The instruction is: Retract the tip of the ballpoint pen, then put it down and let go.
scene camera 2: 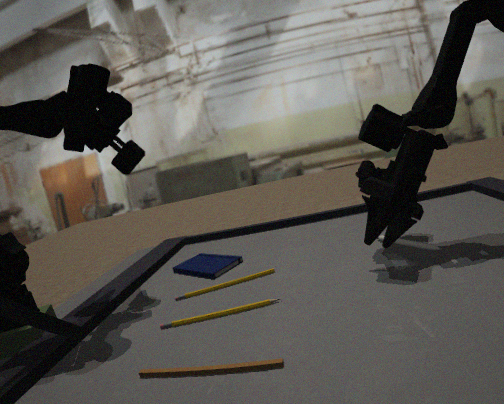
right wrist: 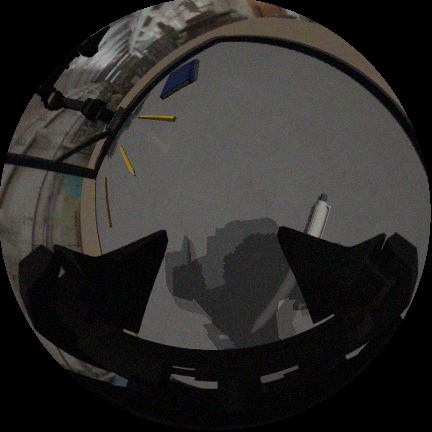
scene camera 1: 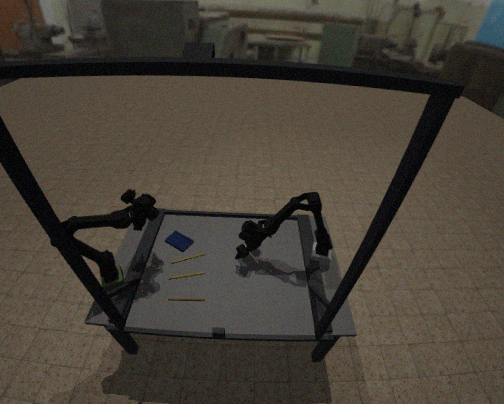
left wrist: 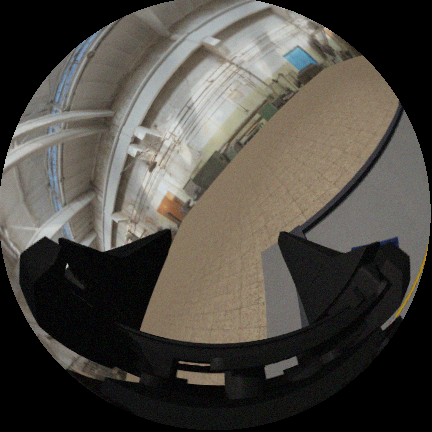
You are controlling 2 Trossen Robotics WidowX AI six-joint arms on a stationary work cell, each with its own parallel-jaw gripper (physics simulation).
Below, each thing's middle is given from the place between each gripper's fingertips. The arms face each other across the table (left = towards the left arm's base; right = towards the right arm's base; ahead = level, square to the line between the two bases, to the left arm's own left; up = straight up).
Labels:
The blue notebook [scene camera 2: 211, 266] lies 32 cm below my left hand, 14 cm to the right of it and 4 cm behind it. The rest, counted from my left hand: ballpoint pen [right wrist: 289, 281] (53 cm to the right, 32 cm below, 18 cm behind).
The ballpoint pen is 70 mm to the right of my right hand, 20 mm below it and 10 mm ahead of it. Also, from my right hand: blue notebook: 320 mm to the left, 160 mm ahead, 20 mm below.

